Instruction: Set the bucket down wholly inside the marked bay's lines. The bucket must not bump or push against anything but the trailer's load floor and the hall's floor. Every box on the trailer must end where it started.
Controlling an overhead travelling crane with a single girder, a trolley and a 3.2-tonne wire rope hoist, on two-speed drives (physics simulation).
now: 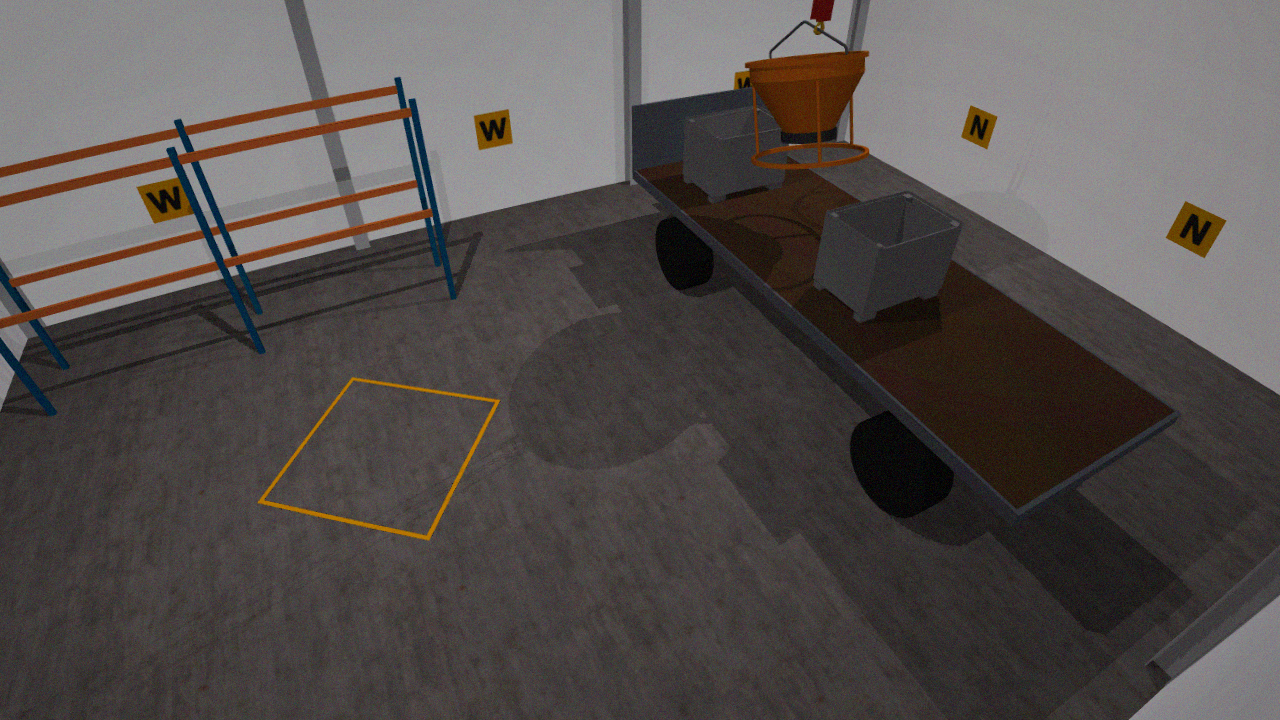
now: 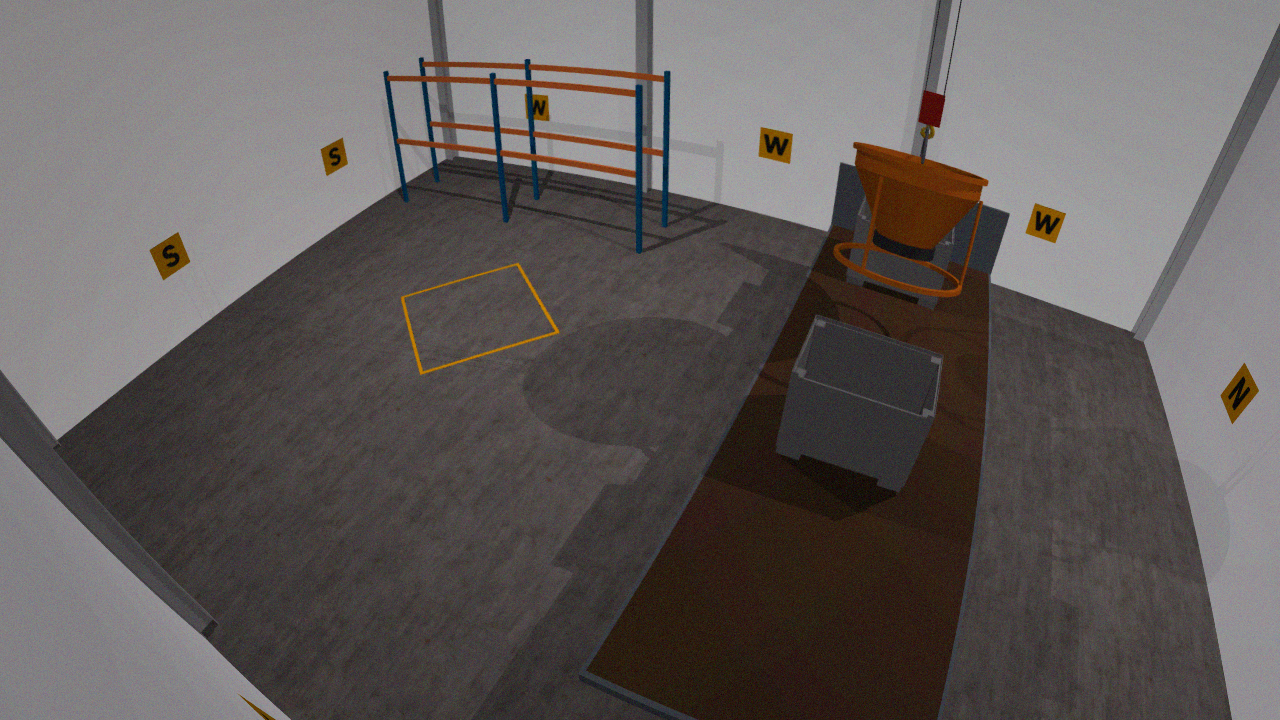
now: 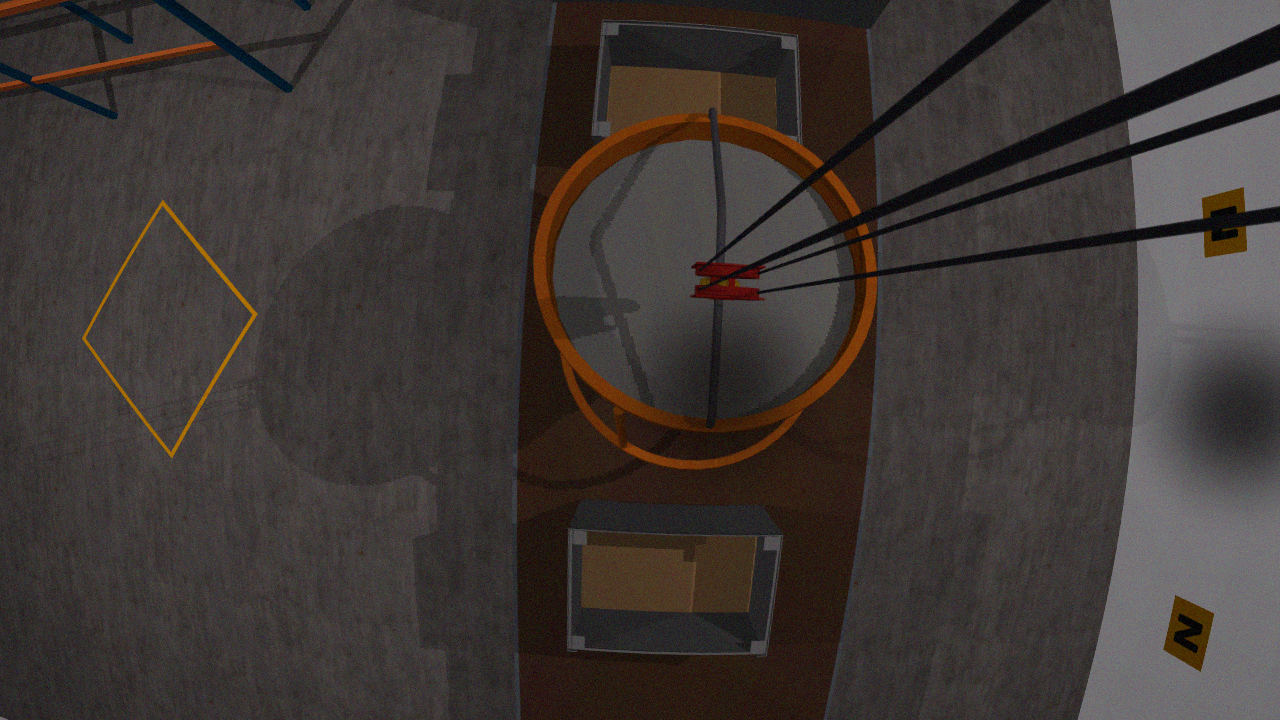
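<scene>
The orange bucket point(image 1: 805, 98) point(image 2: 921, 201) point(image 3: 542, 259) hangs by its bail from my hook point(image 1: 818, 28) point(image 2: 927, 133) point(image 3: 720, 282), with its foot ring clear of the load floor of the trailer point(image 1: 1029, 385) point(image 2: 787, 573) point(image 3: 680, 689). It is above the stretch between two grey boxes. The nearer box point(image 1: 881, 259) point(image 2: 854, 411) point(image 3: 675, 514) stands apart from it. The farther box point(image 1: 725, 161) point(image 2: 895, 271) point(image 3: 698, 44) is partly hidden by the bucket; the exact height gap to it is hard to tell. The marked bay point(image 1: 344, 519) point(image 2: 489, 351) point(image 3: 209, 257) is a yellow outline on the floor.
A blue and orange rack point(image 1: 215, 250) point(image 2: 639, 214) point(image 3: 250, 60) stands beyond the bay along the W wall. The trailer's headboard point(image 1: 657, 134) point(image 2: 991, 232) rises behind the farther box. The N wall runs along the trailer's far side.
</scene>
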